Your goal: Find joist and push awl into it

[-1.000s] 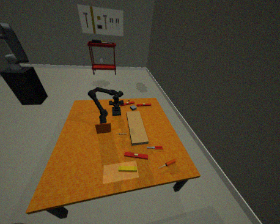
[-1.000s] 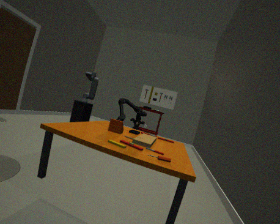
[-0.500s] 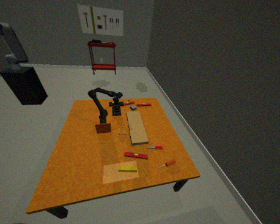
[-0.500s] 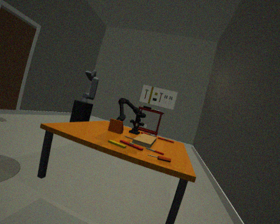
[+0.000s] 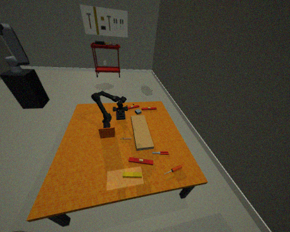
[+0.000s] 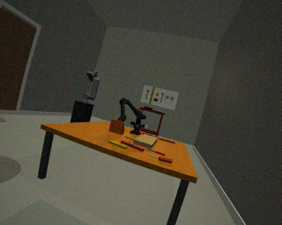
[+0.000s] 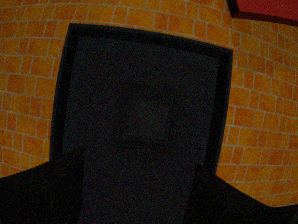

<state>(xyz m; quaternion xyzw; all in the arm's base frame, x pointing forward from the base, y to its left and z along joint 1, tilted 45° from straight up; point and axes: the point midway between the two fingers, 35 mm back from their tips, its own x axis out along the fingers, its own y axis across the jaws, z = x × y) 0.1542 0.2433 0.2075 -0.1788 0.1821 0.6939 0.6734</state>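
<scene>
The awl lies 30 mm ahead of my gripper tip, 420 mm to the right of it and 40 mm below it. From my gripper tip the other things lie so: small grey block 250 mm ahead, 40 mm to the left, 30 mm below; yellow bar 70 mm ahead, 820 mm to the right, 40 mm below; stud finder 10 mm to the left, 20 mm above.
</scene>
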